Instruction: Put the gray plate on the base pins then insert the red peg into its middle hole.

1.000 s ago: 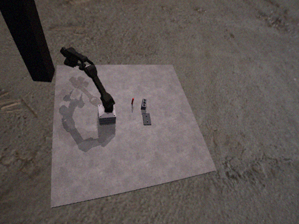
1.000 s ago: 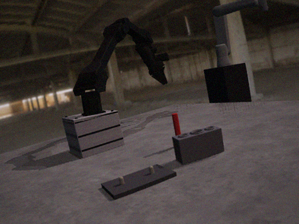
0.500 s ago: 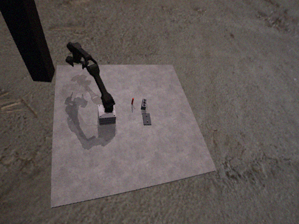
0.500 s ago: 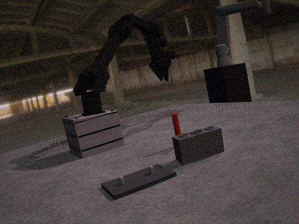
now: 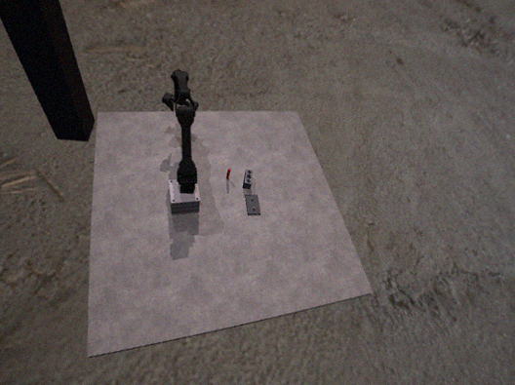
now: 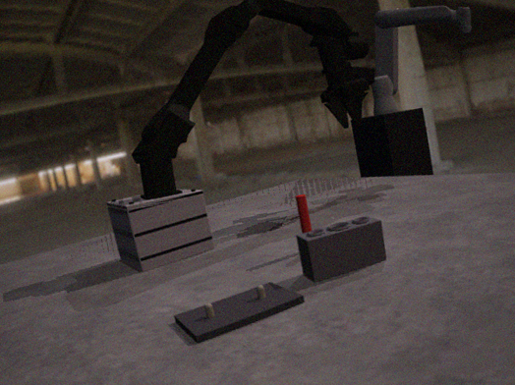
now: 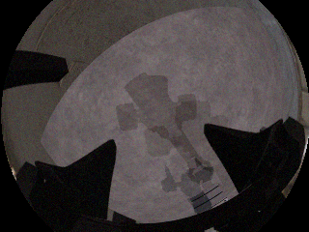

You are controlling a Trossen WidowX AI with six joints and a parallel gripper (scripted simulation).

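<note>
The gray plate is 390 mm ahead of my gripper tip, 330 mm to the right of it and 110 mm below it. Also, from my gripper tip: dark base (480 mm to the right, 410 mm ahead, 140 mm below); then red peg (320 mm to the right, 280 mm ahead, 110 mm below).
</note>
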